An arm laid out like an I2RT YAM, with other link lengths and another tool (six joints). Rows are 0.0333 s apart.
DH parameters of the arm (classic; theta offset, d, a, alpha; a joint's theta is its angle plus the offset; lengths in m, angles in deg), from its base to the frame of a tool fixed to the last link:
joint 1: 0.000 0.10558 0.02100 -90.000
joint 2: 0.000 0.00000 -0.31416 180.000
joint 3: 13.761 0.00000 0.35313 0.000
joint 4: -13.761 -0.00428 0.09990 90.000
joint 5: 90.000 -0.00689 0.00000 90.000
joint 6: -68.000 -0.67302 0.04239 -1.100
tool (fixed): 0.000 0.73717 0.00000 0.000
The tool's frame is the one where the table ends.
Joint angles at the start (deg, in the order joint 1, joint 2, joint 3, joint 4, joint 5, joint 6): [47.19, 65.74, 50.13, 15.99, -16.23, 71.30]
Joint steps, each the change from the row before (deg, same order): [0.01, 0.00, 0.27, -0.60, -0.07, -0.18]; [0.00, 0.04, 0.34, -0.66, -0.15, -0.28]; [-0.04, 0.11, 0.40, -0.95, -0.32, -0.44]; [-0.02, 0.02, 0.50, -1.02, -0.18, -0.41]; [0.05, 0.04, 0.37, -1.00, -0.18, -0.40]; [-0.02, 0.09, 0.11, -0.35, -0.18, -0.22]
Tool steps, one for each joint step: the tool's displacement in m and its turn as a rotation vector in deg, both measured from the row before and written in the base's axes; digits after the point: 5 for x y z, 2 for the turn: [-0.00005, 0.00011, 0.00080, -0.32, 0.06, 0.08]; [0.00010, 0.00027, 0.00105, -0.39, -0.01, 0.15]; [0.00041, 0.00044, 0.00036, -0.68, 0.06, 0.28]; [0.00010, 0.00007, 0.00167, -0.57, 0.00, 0.17]; [-0.00025, 0.00046, 0.00039, -0.66, 0.10, 0.24]; [0.00028, 0.00035, -0.00051, -0.33, 0.03, 0.17]
